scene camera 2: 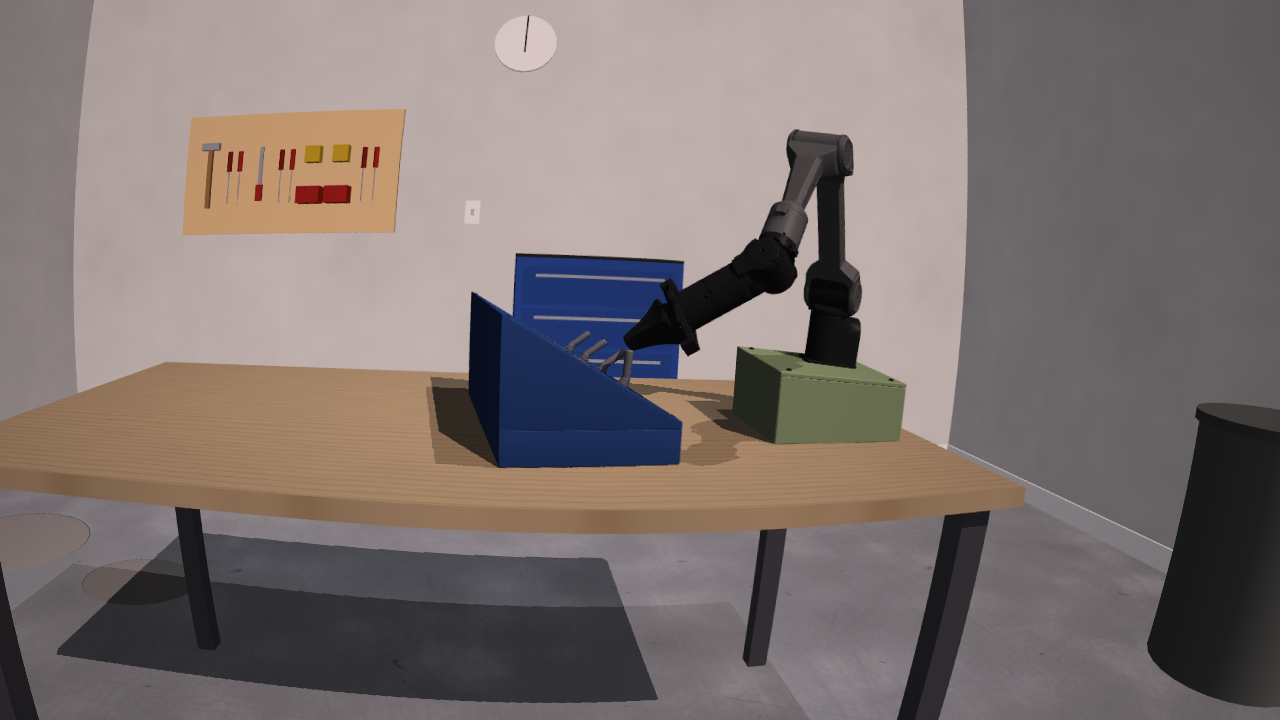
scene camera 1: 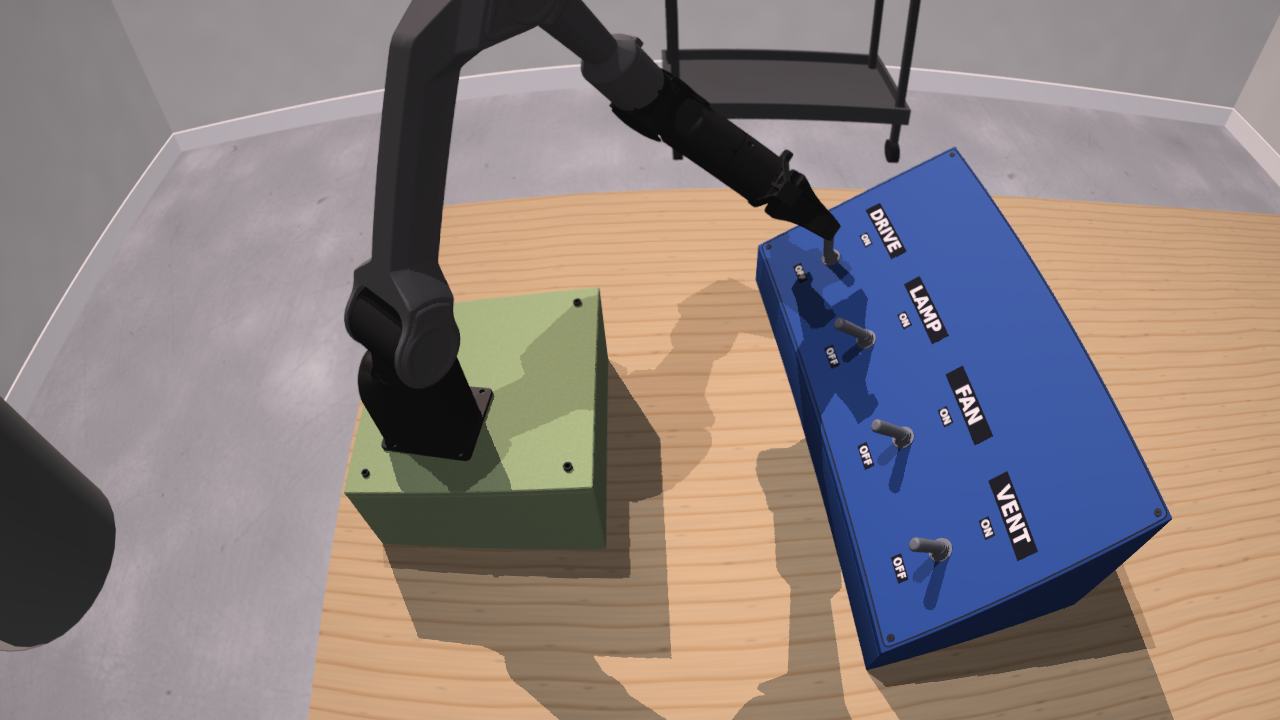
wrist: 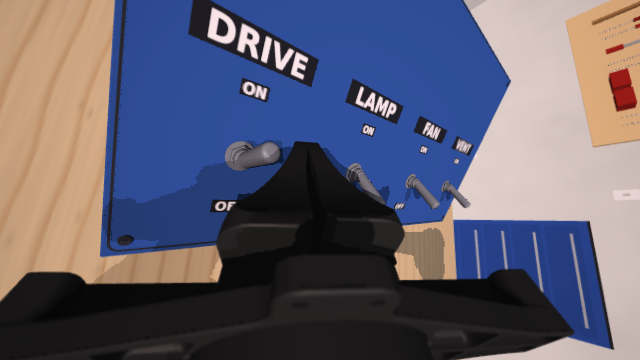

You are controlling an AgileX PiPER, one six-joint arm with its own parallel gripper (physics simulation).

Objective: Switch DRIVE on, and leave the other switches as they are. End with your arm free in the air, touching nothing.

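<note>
The DRIVE switch's lever (scene camera 1: 830,248) (scene camera 2: 626,368) (wrist: 257,154) stands near vertical in scene camera 2, leaning to the ON side of the sloped panel's normal. The LAMP (scene camera 1: 855,333) (wrist: 366,184), FAN (scene camera 1: 893,433) (wrist: 423,191) and VENT (scene camera 1: 930,548) (wrist: 456,194) levers lean toward OFF. My gripper (scene camera 1: 836,230) (scene camera 2: 629,343) (wrist: 305,157) is shut and empty. Its tip is right at the top end of the DRIVE lever, beside it in the wrist view; I cannot tell whether they touch. The gripper partly hides the DRIVE switch's OFF label in the wrist view.
The blue switch box (scene camera 1: 1029,358) (scene camera 2: 572,394) (wrist: 165,75) stands on the wooden table (scene camera 1: 716,582) (scene camera 2: 313,429). The arm's base is on a green block (scene camera 1: 537,358) (scene camera 2: 832,411). A dark cart (scene camera 1: 778,58) stands behind the table.
</note>
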